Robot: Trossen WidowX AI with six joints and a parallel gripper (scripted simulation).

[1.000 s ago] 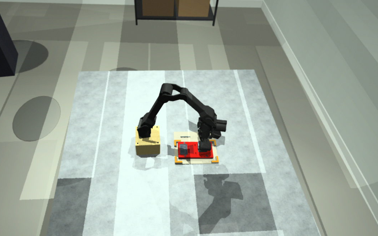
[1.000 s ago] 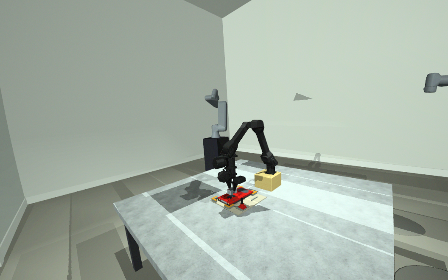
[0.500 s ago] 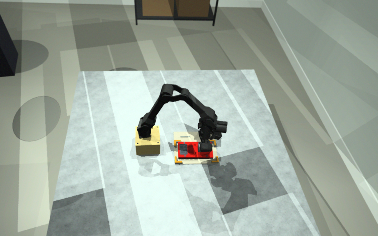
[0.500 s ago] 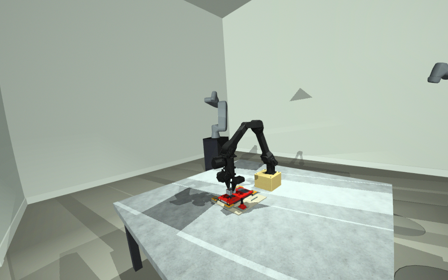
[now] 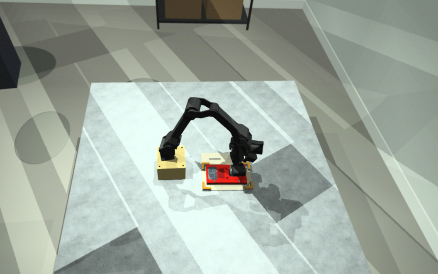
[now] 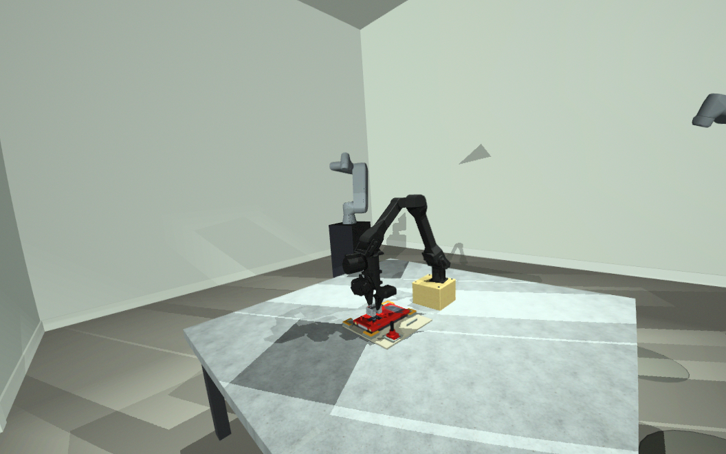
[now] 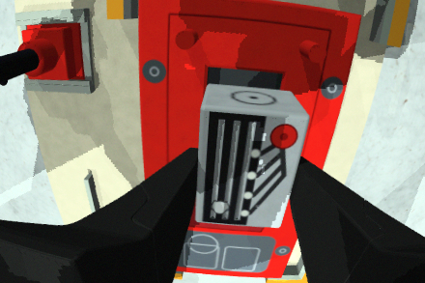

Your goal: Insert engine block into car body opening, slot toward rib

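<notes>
Now: the grey engine block 10 mm below my gripper tip.
</notes>
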